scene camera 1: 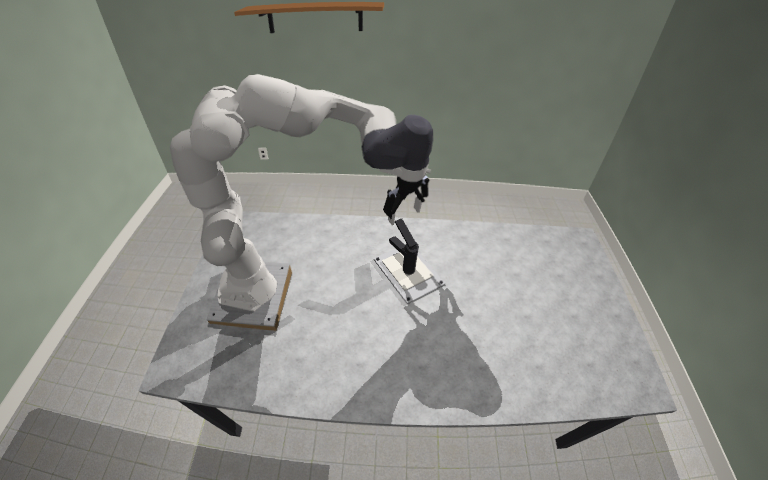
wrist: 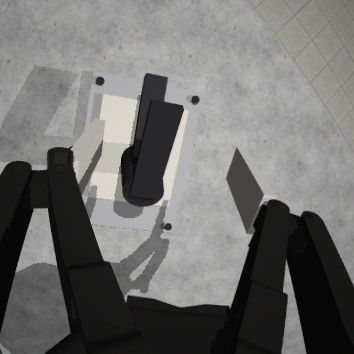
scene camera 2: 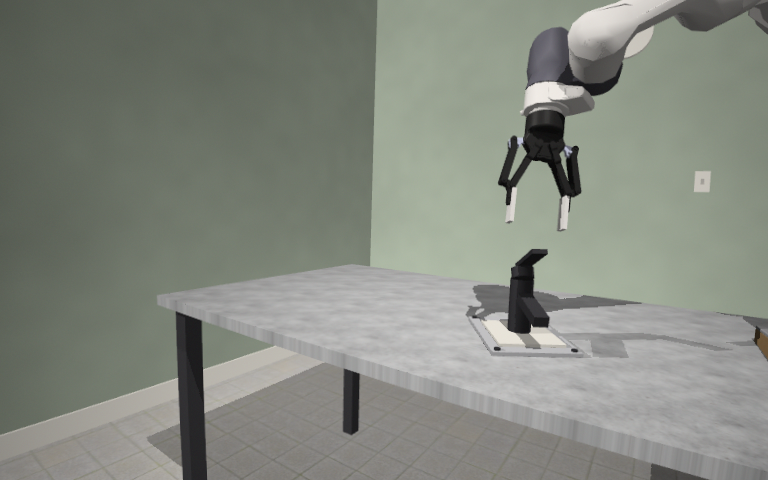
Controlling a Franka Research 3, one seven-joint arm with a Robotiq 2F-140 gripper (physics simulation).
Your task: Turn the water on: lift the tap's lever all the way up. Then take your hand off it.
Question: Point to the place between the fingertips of my gripper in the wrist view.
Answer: At 168, 150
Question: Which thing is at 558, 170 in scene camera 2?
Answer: My gripper.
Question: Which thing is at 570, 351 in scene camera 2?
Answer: A mounting plate.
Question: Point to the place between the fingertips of my gripper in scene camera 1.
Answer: At 403, 215
